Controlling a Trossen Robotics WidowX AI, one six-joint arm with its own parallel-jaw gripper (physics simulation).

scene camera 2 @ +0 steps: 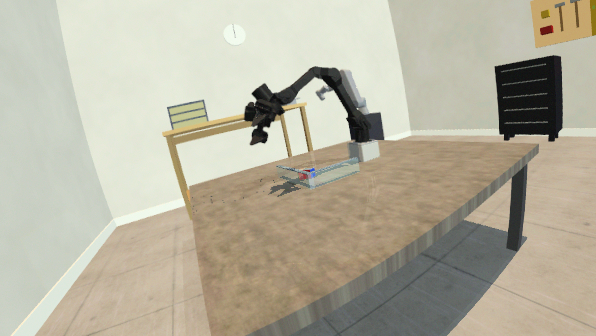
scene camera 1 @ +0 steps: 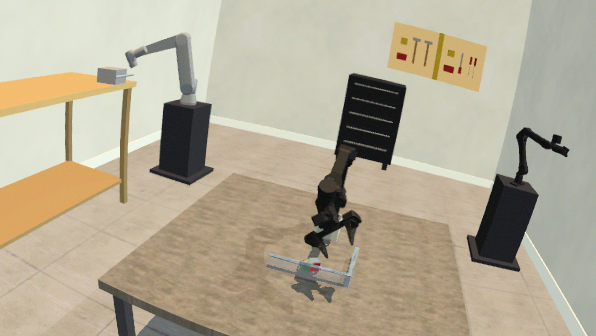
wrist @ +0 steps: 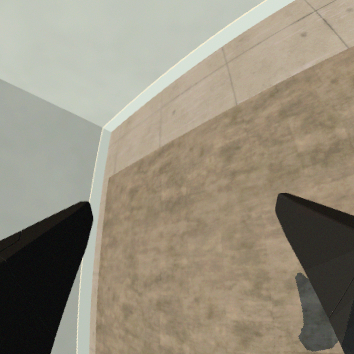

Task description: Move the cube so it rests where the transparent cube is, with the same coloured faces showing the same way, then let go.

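Pixels of known places: gripper, fingertip midpoint: (scene camera 2: 251, 135) (scene camera 1: 339, 251) (wrist: 185, 206); arm's base at its link origin: (scene camera 2: 363, 141).
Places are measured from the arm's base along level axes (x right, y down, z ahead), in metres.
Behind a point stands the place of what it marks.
A small cube (scene camera 1: 314, 265) @[x -0.034, y 0.028, z 0.406 m] (scene camera 2: 304, 175) @[x -0.152, y 0.038, z 0.413 m] sits low by the corner of two low clear walls. Red, white and green show on it in scene camera 1, red and blue in scene camera 2. It is partly seen through a wall and is too small to tell its exact pose. A separate transparent cube cannot be made out clearly. My gripper (scene camera 1: 339, 249) @[x -0.124, y -0.147, z 0.569 m] (scene camera 2: 254, 134) @[x -0.124, y -0.147, z 0.569 m] (wrist: 185, 206) @[x -0.124, y -0.147, z 0.569 m] is wide open and empty, well above the table and the cube. The cube does not show in the wrist view.
The clear walls (scene camera 1: 353, 262) @[x -0.166, y 0.029, z 0.306 m] (scene camera 2: 336, 174) @[x -0.174, y 0.067, z 0.289 m] meet in an L on the brown table (scene camera 1: 200, 240) @[x 0.445, y 0.090, z 0.393 m] (scene camera 2: 300, 250) @[x -0.532, y 0.090, z 0.616 m] (wrist: 190, 260) @[x -0.320, y 0.090, z 0.551 m]. The arm's pale base (scene camera 2: 367, 150) @[x -0.054, y 0.039, z 0.023 m] stands behind them. The gripper's shadow (scene camera 1: 315, 290) @[x -0.068, y 0.090, z 0.476 m] (scene camera 2: 285, 188) @[x -0.067, y 0.090, z 0.470 m] falls beside the walls.
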